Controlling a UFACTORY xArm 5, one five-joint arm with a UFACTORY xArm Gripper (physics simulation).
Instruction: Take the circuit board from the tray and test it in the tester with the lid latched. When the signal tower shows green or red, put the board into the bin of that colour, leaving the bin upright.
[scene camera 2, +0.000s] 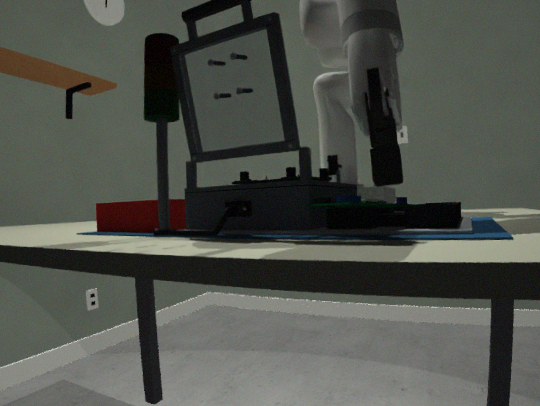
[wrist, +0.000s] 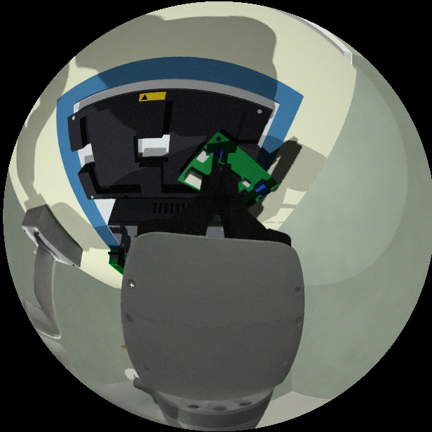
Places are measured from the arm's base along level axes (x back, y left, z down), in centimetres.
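Where they show: gripper, fingertip midpoint: (scene camera 2: 388, 183).
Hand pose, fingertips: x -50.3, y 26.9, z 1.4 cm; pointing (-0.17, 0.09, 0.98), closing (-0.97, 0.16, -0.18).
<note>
Each offset is from my fingertips to the centre of the thing. "spot": to the spot under its first point. Level surfaces: height alone.
The green circuit board @[dx -2.8, dy -2.0, dz +1.9 cm] (wrist: 245, 165) (scene camera 2: 345, 204) lies askew across one side of the black tray (wrist: 200, 107) (scene camera 2: 440, 215), its far corner reaching past the tray's edge in the wrist view. My gripper (wrist: 218, 174) (scene camera 2: 388, 183) is shut with nothing between its fingers. Its tips are above the board and hide part of it in the wrist view. The tester @[spot: dx -5.8, dy -14.6, dz +0.8 cm] (scene camera 2: 250, 196) stands beside the tray, with its framed lid (scene camera 2: 284, 82) raised. The signal tower @[spot: dx -10.7, dy -24.1, dz -14.8 cm] (scene camera 2: 161, 75) shows dark red and dark green sections, neither visibly lit. The red bin @[dx -0.9, dy -36.2, dz +2.8 cm] (scene camera 2: 127, 216) stands upright behind the tower.
The blue mat @[dz +5.1 cm] (wrist: 180, 67) (scene camera 2: 492, 229) lies under the tray and tester. A cable @[spot: dx -9.0, dy -16.2, dz +3.7 cm] (scene camera 2: 222, 223) runs from the tester towards the tower's base. A partly hidden green item (wrist: 115, 259) shows at the left in the wrist view; I cannot tell what it is.
</note>
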